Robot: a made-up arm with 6 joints. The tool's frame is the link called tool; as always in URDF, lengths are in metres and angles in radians. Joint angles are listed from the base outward.
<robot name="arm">
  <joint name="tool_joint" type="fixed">
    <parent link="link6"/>
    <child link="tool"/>
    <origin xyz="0 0 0" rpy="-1.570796 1.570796 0"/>
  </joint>
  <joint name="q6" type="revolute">
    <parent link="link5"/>
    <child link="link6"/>
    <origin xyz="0 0 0.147" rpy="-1.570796 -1.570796 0"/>
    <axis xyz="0 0 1"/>
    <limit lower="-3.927" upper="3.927"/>
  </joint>
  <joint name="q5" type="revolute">
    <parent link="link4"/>
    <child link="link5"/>
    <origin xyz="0 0 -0.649" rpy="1.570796 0 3.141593"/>
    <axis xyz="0 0 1"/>
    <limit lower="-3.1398" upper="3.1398"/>
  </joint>
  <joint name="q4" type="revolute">
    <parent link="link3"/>
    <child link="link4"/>
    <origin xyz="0 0 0" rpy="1.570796 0 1.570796"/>
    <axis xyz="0 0 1"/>
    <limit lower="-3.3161" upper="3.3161"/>
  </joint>
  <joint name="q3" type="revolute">
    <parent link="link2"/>
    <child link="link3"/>
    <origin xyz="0 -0.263 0" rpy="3.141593 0 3.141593"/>
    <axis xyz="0 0 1"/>
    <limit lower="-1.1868" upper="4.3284"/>
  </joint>
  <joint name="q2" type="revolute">
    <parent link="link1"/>
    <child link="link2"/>
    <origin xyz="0 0 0" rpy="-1.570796 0 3.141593"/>
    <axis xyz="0 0 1"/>
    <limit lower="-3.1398" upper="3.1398"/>
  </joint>
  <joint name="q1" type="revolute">
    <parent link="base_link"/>
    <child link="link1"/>
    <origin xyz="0 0 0.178" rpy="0 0 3.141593"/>
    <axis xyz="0 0 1"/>
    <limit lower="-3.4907" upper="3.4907"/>
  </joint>
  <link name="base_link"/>
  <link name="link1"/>
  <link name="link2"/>
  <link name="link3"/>
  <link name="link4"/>
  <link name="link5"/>
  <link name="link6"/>
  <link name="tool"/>
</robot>
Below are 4 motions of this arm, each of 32 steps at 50 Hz.
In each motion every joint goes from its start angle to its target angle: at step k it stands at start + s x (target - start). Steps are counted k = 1, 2, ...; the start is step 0. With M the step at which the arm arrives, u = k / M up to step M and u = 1 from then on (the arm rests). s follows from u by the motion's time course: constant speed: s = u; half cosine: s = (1 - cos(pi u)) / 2; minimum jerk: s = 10 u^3 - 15 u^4 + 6 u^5.
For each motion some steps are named. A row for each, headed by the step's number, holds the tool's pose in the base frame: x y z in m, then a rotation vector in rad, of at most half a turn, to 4 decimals.
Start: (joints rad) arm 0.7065 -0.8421 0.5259 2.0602 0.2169 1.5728
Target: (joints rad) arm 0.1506 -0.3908 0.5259 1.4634 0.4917 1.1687
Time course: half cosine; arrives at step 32
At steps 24, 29, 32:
24: 0.1191 0.0251 1.0355 -2.4377 -1.1111 -1.2182
29: 0.1703 0.0139 1.0270 -2.4052 -1.1191 -1.0987
32: 0.1790 0.0112 1.0251 -2.3985 -1.1192 -1.0790

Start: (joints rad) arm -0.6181 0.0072 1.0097 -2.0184 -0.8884 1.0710
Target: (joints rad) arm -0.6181 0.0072 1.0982 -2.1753 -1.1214 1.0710
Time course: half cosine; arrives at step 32
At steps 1, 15, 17, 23, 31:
1: 0.4140 -0.2163 0.9168 0.0693 -0.8539 0.6987
15: 0.4003 -0.1952 0.9371 0.0224 -0.8693 0.8405
17: 0.3971 -0.1906 0.9415 0.0109 -0.8725 0.8714
23: 0.3880 -0.1777 0.9531 -0.0224 -0.8813 0.9556
31: 0.3816 -0.1689 0.9608 -0.0466 -0.8870 1.0120

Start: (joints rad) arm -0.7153 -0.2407 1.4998 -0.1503 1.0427 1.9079
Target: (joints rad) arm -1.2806 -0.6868 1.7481 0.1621 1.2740 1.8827
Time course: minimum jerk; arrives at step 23
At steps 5, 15, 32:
5: -0.2413 0.0271 1.0687 0.8407 1.4724 2.2308
15: -0.3685 0.4645 0.8841 0.4810 1.2613 1.4346
32: -0.3324 0.6060 0.7847 0.3772 1.2112 1.1581

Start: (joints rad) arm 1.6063 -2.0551 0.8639 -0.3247 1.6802 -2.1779
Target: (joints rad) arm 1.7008 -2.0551 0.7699 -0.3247 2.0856 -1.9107
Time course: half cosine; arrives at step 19
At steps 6, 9, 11, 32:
6: 0.1875 -0.8419 0.2578 0.3516 1.2299 -0.2703
9: 0.2056 -0.8331 0.2712 0.3227 1.2630 -0.1486
11: 0.2181 -0.8264 0.2807 0.3022 1.2828 -0.0619
32: 0.2464 -0.8098 0.3022 0.2556 1.3172 0.1396

